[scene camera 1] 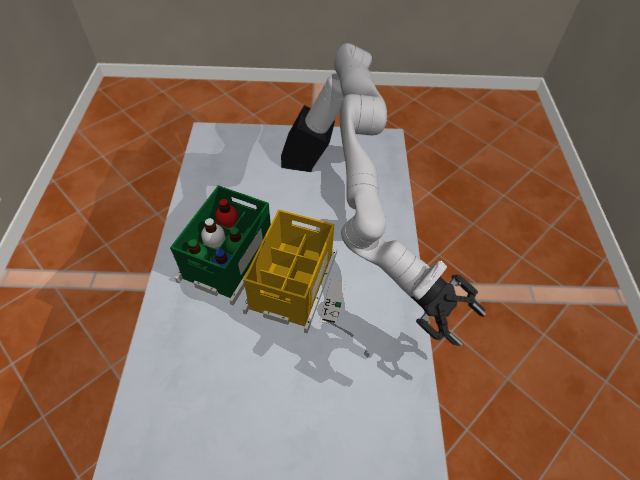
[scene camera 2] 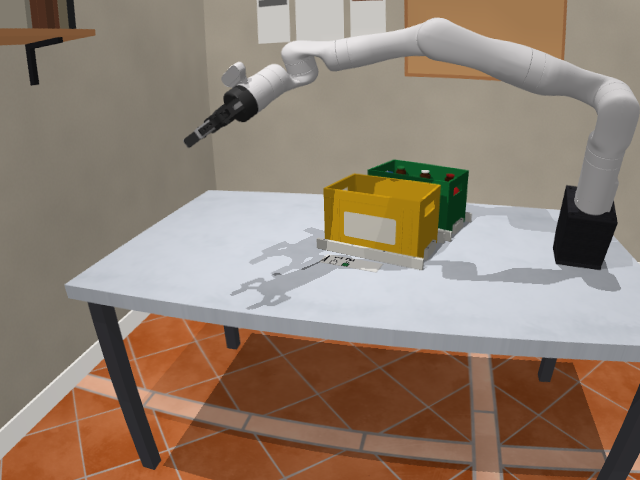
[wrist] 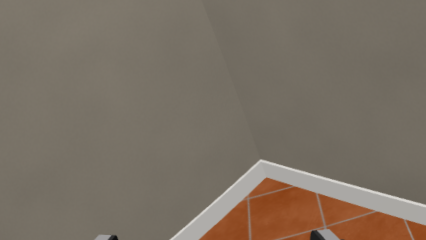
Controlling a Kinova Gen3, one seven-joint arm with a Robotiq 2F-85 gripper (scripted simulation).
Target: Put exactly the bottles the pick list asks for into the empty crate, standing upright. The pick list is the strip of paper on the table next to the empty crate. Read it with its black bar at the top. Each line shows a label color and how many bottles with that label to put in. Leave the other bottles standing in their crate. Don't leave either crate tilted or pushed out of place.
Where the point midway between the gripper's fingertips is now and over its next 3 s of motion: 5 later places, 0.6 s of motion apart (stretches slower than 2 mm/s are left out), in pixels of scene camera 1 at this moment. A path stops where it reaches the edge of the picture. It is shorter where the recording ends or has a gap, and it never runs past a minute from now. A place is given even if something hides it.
My gripper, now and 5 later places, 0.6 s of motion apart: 472,329; 491,307; 502,281; 504,253; 497,227; 487,204
